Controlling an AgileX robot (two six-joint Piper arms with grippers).
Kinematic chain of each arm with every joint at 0, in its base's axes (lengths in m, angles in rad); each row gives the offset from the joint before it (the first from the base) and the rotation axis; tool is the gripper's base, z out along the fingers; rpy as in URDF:
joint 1: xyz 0 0 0.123 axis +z
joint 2: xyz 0 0 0 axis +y
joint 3: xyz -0.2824 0 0.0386 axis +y
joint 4: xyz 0.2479 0 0.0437 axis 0.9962 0 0.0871
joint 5: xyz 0 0 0 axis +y
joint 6: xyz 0.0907 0 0.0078 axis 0.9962 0 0.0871
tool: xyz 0 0 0 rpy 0 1.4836 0
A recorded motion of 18 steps. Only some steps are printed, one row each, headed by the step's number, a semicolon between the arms.
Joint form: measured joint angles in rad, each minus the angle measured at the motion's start. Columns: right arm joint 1, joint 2, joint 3, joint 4, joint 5, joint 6; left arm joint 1, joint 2, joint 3, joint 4, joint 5, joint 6.
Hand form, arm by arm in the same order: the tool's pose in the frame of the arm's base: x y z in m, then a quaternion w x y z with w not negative. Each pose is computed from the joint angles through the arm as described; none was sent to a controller.
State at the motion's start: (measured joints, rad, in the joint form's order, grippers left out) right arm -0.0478 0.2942 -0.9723 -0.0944 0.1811 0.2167; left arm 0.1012 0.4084 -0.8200 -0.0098 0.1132 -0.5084
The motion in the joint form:
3: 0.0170 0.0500 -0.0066 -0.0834 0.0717 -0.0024; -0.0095 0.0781 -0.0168 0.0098 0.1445 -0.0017
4: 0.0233 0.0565 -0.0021 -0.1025 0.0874 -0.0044; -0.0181 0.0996 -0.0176 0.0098 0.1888 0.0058
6: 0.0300 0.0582 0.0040 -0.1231 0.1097 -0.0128; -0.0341 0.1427 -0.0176 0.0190 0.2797 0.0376
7: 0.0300 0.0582 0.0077 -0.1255 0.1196 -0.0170; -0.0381 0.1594 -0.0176 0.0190 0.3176 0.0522
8: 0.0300 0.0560 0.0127 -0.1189 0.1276 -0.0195; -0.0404 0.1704 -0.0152 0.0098 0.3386 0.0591
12: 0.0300 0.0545 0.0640 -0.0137 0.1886 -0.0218; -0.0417 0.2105 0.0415 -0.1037 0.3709 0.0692
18: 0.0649 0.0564 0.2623 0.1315 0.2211 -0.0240; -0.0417 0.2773 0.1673 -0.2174 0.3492 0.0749
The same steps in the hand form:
3: 0.0018 -0.0041 0.4781 0.85292 0.03785 0.52062 -0.00675; 0.0755 0.0069 0.4314 0.75099 -0.18991 0.61198 -0.15944
4: 0.0057 -0.0049 0.4757 0.84604 0.03442 0.53181 -0.01476; 0.0826 0.0069 0.4260 0.73015 -0.19208 0.63705 -0.15544
6: 0.0083 -0.0058 0.4724 0.83800 0.02951 0.54424 -0.02630; 0.0958 0.0068 0.4139 0.68691 -0.18795 0.68867 -0.13625
7: 0.0095 -0.0061 0.4706 0.83424 0.02896 0.54984 -0.02964; 0.1005 0.0067 0.4088 0.66826 -0.18642 0.70860 -0.12873
8: 0.0101 -0.0061 0.4687 0.83125 0.02996 0.55438 -0.02787; 0.1037 0.0063 0.4050 0.65527 -0.18778 0.72023 -0.12892
12: 0.0221 -0.0040 0.4493 0.79829 0.04918 0.59996 0.01871; 0.1186 0.0022 0.3796 0.59657 -0.21602 0.75460 -0.16738
18: 0.0556 0.0023 0.3883 0.71671 0.06713 0.68788 0.09291; 0.1388 -0.0009 0.3320 0.51784 -0.25791 0.79135 -0.19769

